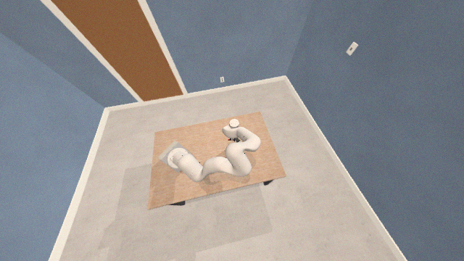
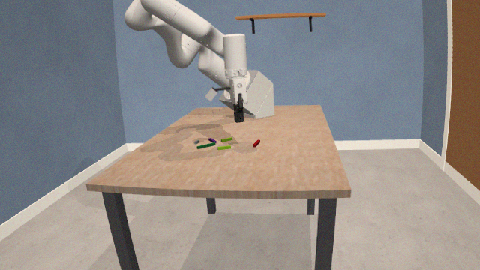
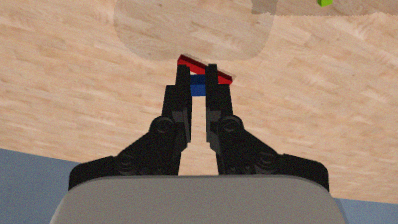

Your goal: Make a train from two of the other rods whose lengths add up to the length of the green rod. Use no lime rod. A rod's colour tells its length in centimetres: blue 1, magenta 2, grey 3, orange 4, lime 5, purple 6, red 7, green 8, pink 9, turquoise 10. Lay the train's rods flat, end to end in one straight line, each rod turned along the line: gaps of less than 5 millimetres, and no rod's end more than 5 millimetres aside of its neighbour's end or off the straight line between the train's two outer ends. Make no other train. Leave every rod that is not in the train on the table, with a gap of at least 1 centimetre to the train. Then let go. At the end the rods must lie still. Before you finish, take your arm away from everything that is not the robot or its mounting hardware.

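The red rod lies 12 cm below my hand, 6 cm to the left of it and 2 cm behind it. Also, from my hand: blue rod 2 cm below; purple rod 12 cm to the right, 12 cm below, 9 cm behind; green rod 14 cm to the right, 12 cm below, 2 cm behind.
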